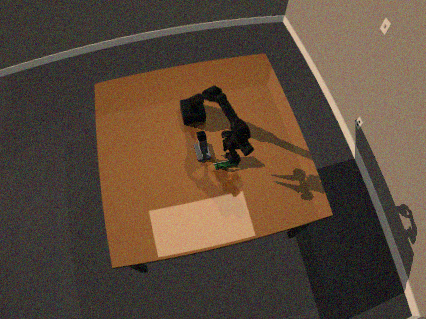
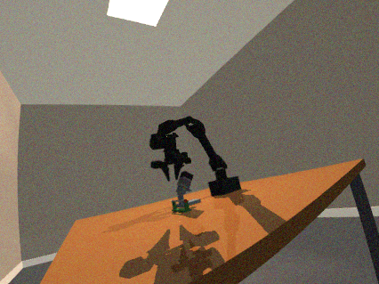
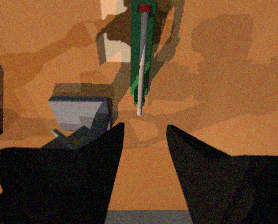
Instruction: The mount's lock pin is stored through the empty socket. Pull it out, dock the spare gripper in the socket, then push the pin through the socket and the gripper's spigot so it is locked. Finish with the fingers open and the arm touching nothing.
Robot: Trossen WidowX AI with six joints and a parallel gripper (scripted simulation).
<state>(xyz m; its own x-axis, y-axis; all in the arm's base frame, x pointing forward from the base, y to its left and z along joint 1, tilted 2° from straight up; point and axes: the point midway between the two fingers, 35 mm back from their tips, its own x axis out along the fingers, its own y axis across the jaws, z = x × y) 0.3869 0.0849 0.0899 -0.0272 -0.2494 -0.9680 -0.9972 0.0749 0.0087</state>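
My gripper tip is now 120 mm above the green piece and 20 mm to the right of it. From my gripper tip the other things lie so: mount: 100 mm behind, 90 mm to the right, 90 mm below; then spare gripper: 120 mm behind, 100 mm to the right, 20 mm below.
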